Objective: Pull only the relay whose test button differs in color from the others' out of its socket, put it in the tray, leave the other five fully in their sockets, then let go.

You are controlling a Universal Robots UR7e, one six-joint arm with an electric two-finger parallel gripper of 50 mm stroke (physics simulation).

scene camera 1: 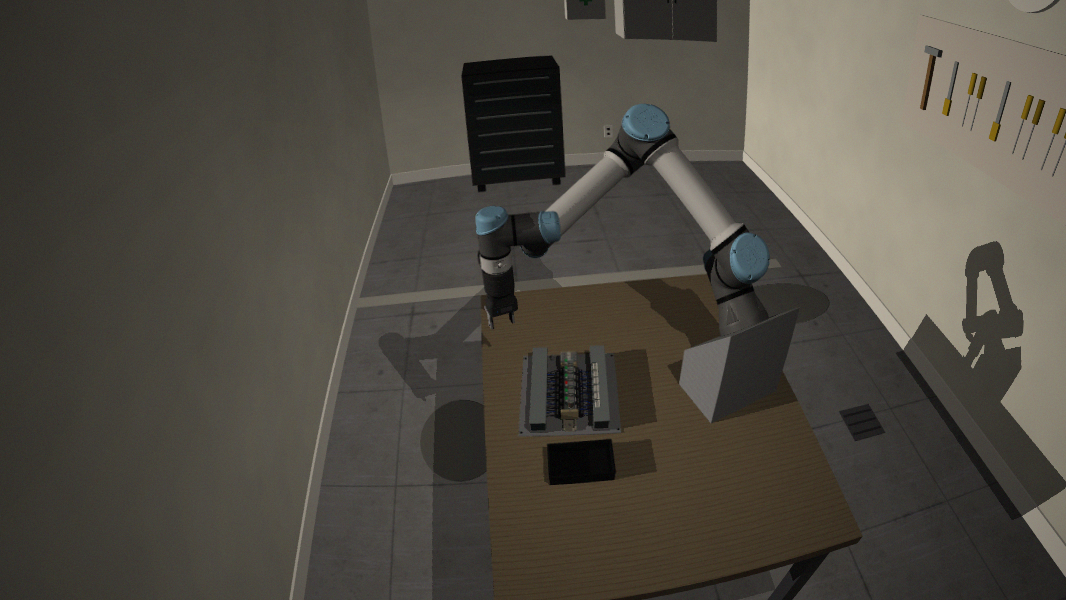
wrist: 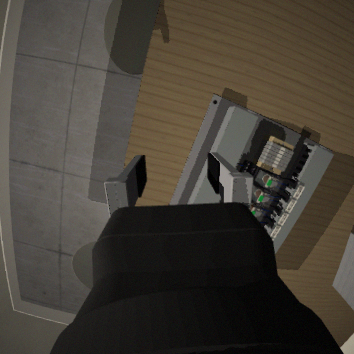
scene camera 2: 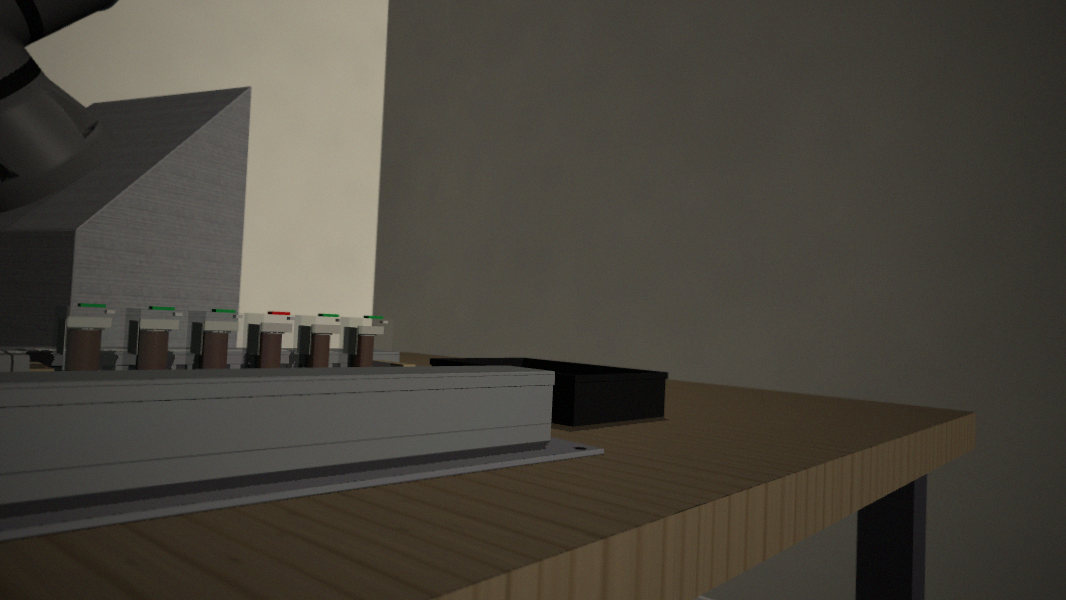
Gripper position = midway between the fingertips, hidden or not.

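Note:
You've got the gripper (scene camera 1: 501, 323) showing here, and the wrist view has the gripper (wrist: 176, 166) as well. There's also a relay (scene camera 2: 273, 340), but the wrist view misses it, since it's hidden by the gripper.

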